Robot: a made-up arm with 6 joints.
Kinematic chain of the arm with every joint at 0, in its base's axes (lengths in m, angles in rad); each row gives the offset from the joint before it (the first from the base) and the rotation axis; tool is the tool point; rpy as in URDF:
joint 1: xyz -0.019 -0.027 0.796 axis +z
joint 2: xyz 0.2 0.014 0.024 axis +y
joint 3: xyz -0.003 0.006 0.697 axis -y
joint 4: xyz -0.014 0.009 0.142 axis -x
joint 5: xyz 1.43 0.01 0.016 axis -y
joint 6: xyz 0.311 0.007 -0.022 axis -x
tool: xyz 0.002 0.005 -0.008 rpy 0 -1.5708 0
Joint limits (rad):
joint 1: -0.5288..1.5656
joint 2: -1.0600..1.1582
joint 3: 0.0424..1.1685
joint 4: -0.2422..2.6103
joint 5: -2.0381..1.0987
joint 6: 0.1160..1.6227
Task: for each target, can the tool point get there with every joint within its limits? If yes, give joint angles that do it. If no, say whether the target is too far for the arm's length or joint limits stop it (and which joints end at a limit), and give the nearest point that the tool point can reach.
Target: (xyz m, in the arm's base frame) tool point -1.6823 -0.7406 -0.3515
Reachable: no: joint limits stop it (at a limit: joint 2, joint 3, joint 4, joint 5) | nearest point -1.3577 -0.6013 1.9313 | short by 2.310 m
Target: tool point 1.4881 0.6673 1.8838
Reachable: yes | joints 0.5854 0.0688 0.1607 1.9657 -1.4504 0.2719
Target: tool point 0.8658 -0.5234 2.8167
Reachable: yes | joints -0.2524 0.0694 1.0063 1.7291 -1.2630 1.4152
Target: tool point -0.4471 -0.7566 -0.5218
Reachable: no: joint limits stop it (at a limit: joint 1, joint 2, joint 3, joint 6) | nearest point 1.0736 -0.7947 -0.1718 | short by 1.561 m
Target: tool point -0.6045 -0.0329 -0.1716
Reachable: no: joint limits stop it (at a limit: joint 1, joint 2, joint 3, joint 4, joint 6) | nearest point -0.1276 1.2730 -0.1152 | short by 1.391 m
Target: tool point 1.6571 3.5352 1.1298
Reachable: no: too far | nearest point 1.0782 2.3049 1.1177 | short by 1.360 m
